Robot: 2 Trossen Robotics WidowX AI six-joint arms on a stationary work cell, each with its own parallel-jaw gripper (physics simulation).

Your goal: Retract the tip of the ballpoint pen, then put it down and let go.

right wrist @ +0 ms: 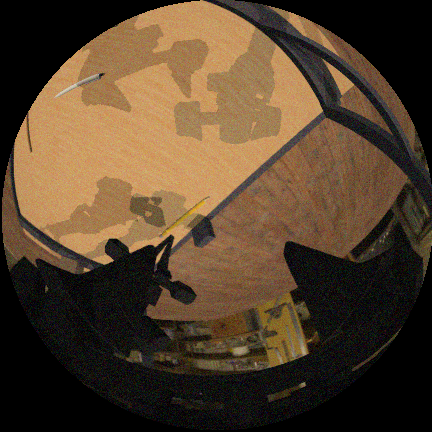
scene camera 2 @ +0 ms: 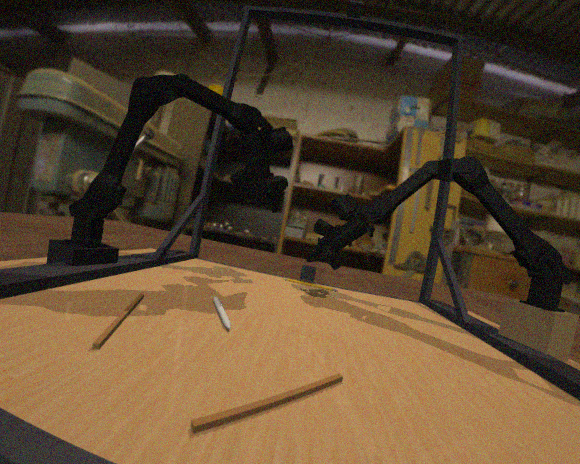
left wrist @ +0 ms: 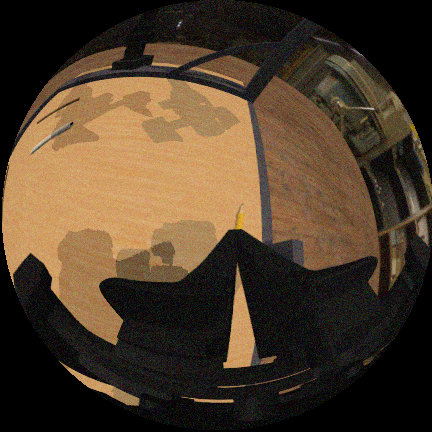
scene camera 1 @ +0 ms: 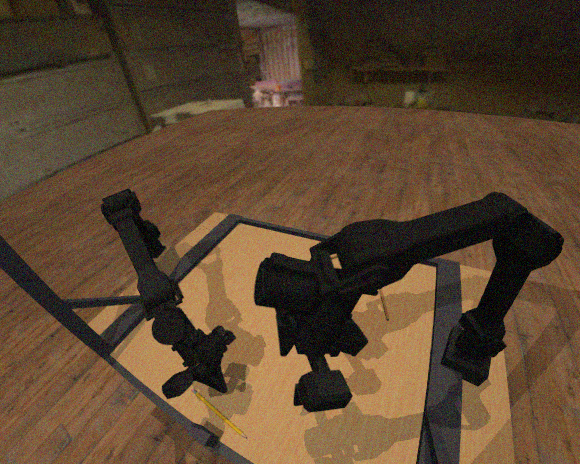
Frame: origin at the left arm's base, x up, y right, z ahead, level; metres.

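Seen in the pictures: left gripper, fingertip midpoint: point(right wrist: 172, 235) point(scene camera 2: 306, 260) point(left wrist: 234, 235) point(scene camera 1: 225, 391); right gripper, fingertip midpoint: point(right wrist: 221, 251) point(scene camera 2: 266, 209) point(scene camera 1: 289, 378); left arm's base, origin of the base link: point(scene camera 2: 541, 306) point(scene camera 1: 155, 251); right arm's base, origin of the base link: point(scene camera 2: 85, 244) point(left wrist: 132, 57) point(scene camera 1: 470, 350).
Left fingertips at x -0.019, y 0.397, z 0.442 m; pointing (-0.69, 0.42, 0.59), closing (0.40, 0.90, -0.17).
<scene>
Offsets run from my left fingertips to a thing's top centre. Level surfaces: height alone.
The ballpoint pen @[dx -0.072, dy -0.293, dz +0.224 m] point(scene camera 2: 222, 313) point(left wrist: 50, 137) point(right wrist: 78, 84) is thin and white. It lies flat on the tan table top @[dx -0.085 m] point(scene camera 2: 357, 368), far from both grippers; in scene camera 1 the right arm hides it. My left gripper point(scene camera 1: 217, 385) point(scene camera 2: 330, 259) point(left wrist: 234, 235) is shut with nothing between the fingers. It hangs a little above the table near the edge, just over the blunt end of a yellow pencil @[dx -0.078, dy +0.030, dz -0.036 m] point(scene camera 1: 219, 412) point(left wrist: 239, 219) point(right wrist: 183, 217). My right gripper point(scene camera 2: 257, 188) is wide open and empty, high above the table.
Two thin wooden sticks @[dx -0.078, dy -0.361, dz +0.361 m] point(scene camera 2: 118, 321) @[dx -0.078, dy -0.500, dz +0.150 m] point(scene camera 2: 266, 404) lie on the table, one of them near the pen. A dark metal frame point(scene camera 1: 446, 322) point(scene camera 2: 450, 138) rims the table and rises around it. A small dark block @[dx -0.027, dy +0.086, dz -0.039 m] point(scene camera 1: 212, 437) point(right wrist: 203, 232) sits on the rim near the pencil.
</scene>
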